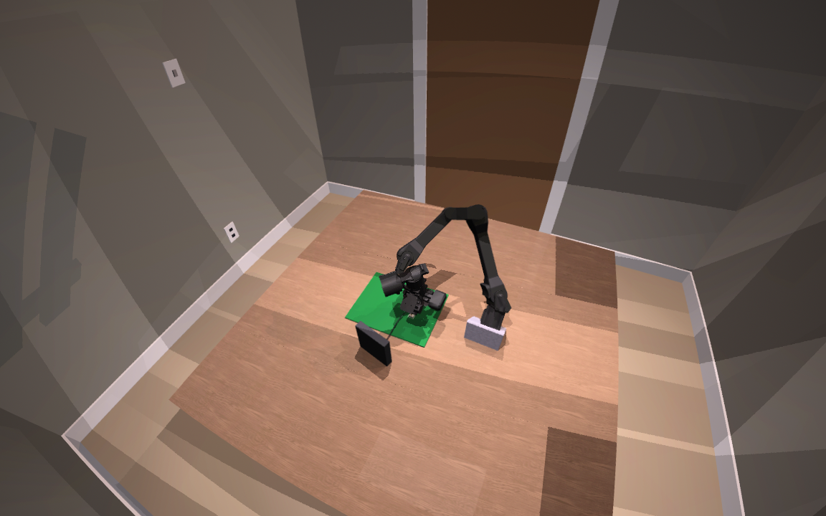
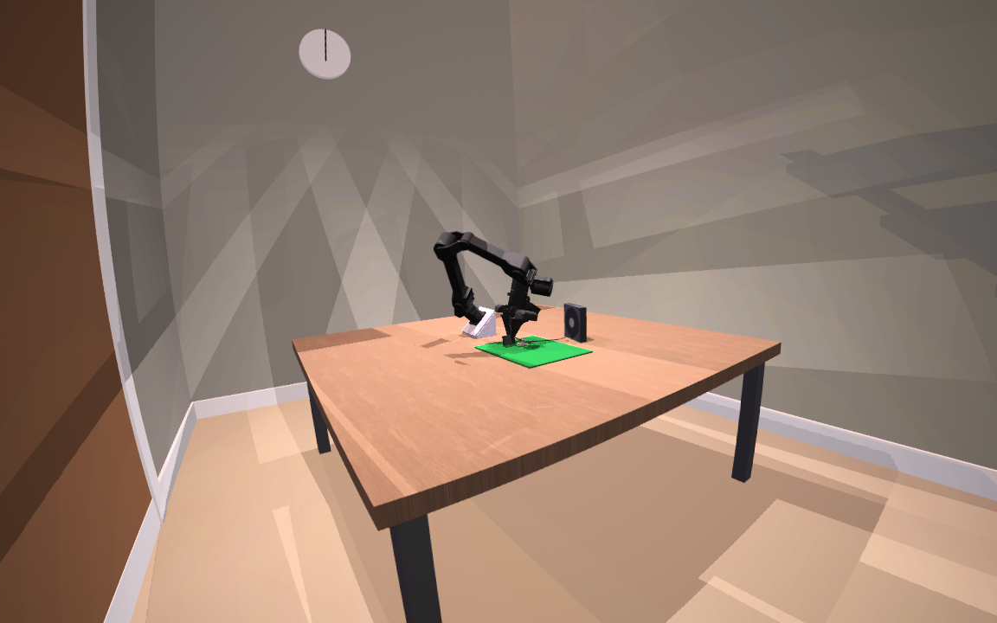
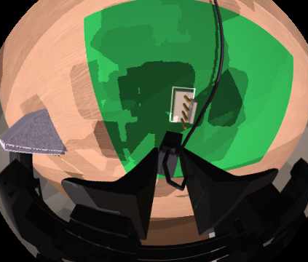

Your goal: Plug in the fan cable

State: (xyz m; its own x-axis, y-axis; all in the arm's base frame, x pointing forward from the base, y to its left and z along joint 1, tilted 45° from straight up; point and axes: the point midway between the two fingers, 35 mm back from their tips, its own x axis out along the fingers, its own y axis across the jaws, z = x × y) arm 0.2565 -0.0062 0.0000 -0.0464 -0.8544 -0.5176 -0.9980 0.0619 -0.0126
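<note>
My gripper tip is 80 mm short of the green board, 30 mm to the right of it and 40 mm above it. Round my gripper tip: black fan 50 mm ahead, 220 mm to the left, 30 mm above; black plug 10 mm to the right.
</note>
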